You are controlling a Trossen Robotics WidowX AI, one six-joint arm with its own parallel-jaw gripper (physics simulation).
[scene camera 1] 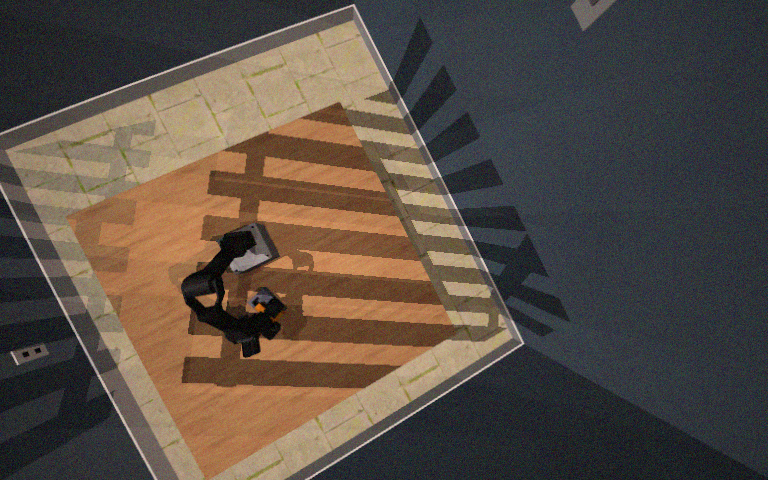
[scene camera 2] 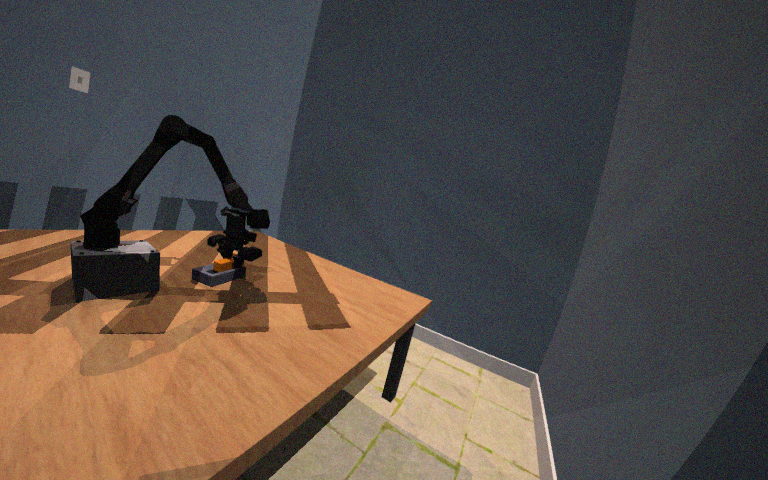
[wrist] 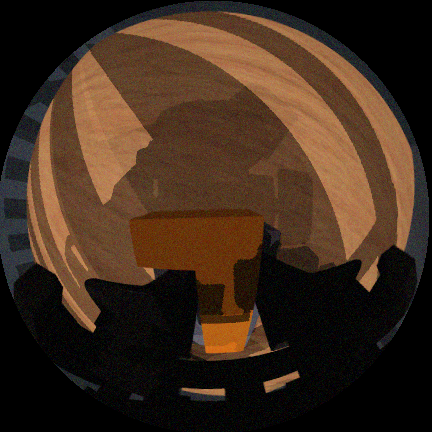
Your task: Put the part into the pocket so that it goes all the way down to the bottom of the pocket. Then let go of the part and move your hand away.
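Frame: origin at the arm's base, x left, y ahead, z down, level; metres.
Seen in the pictures: gripper, fingertip midpoint: [scene camera 1: 274, 314] [scene camera 2: 233, 268] [wrist: 221, 249]; arm's base, origin of the base link: [scene camera 1: 245, 240] [scene camera 2: 100, 245].
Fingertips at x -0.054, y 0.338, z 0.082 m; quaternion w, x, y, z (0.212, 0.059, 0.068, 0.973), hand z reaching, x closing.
Pixels of each thing's middle, then the offset from my fingertips to it. Level surfaces: height alone.
- orange part, body centre: [wrist: 201, 297] [scene camera 2: 226, 261] [scene camera 1: 270, 310] dx +0.002, dy -0.027, dz -0.028 m
- blue-grey block with the pocket, body centre: [wrist: 210, 295] [scene camera 2: 220, 272] [scene camera 1: 267, 305] dx -0.011, dy -0.049, dz +0.005 m
- wooden table, its level: dz +0.023 m
The orange part [scene camera 1: 260, 308] [scene camera 2: 223, 264] [wrist: 197, 242] looks L-shaped in the wrist view, with a wide arm reaching left and a stem between the fingers. My gripper [scene camera 2: 233, 261] [wrist: 221, 249] is shut on the stem, one black finger on each side. The blue-grey block with the pocket [scene camera 1: 259, 297] [scene camera 2: 211, 277] [wrist: 272, 239] sits under the part on the table. In scene camera 2 the part's top stands above the block's rim. Its lower side and the pocket's bottom are hidden, so its depth cannot be told.
The arm's grey base box [scene camera 1: 249, 261] [scene camera 2: 116, 274] stands on the wooden table [scene camera 1: 317, 362] [scene camera 2: 271, 384] beside the block. Dark striped shadows cross the table and the block's surroundings. The table's corner shows to the right in scene camera 2.
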